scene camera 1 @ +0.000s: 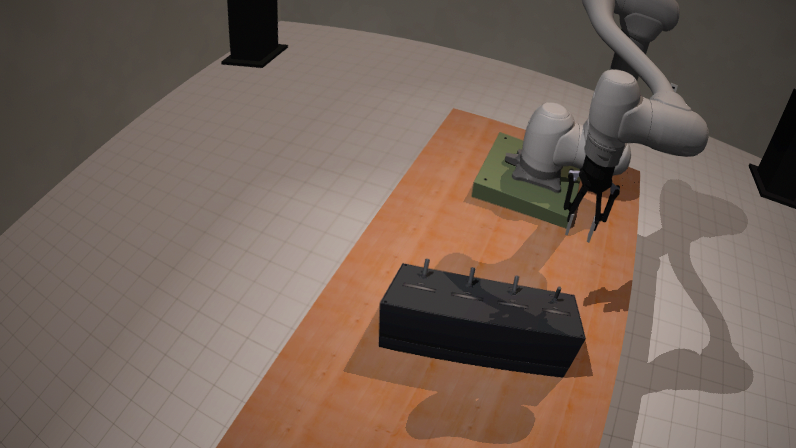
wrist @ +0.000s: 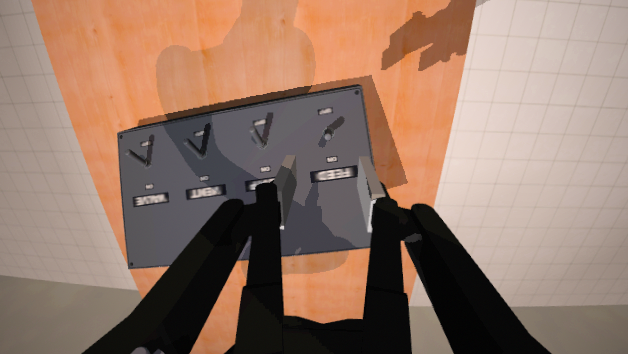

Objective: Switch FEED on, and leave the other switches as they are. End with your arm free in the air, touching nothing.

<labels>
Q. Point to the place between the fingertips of my gripper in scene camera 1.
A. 578, 235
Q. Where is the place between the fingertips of my gripper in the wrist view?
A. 327, 170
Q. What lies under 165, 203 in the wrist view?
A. A dark switch box.
</labels>
